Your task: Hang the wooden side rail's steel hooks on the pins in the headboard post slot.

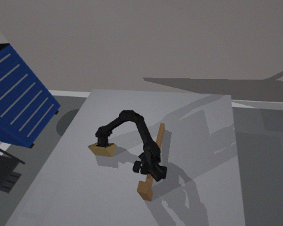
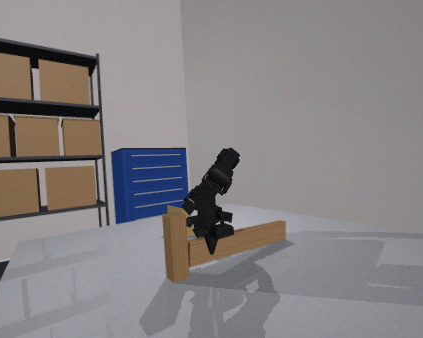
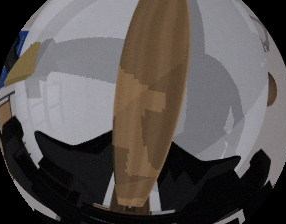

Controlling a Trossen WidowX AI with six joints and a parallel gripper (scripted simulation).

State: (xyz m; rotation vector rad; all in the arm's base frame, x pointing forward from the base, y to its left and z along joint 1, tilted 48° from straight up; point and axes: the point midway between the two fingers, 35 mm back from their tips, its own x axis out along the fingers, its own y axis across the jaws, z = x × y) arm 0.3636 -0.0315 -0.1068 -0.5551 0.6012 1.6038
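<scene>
The headboard post is 11 cm to the right of my gripper tip and 4 cm above it.
</scene>
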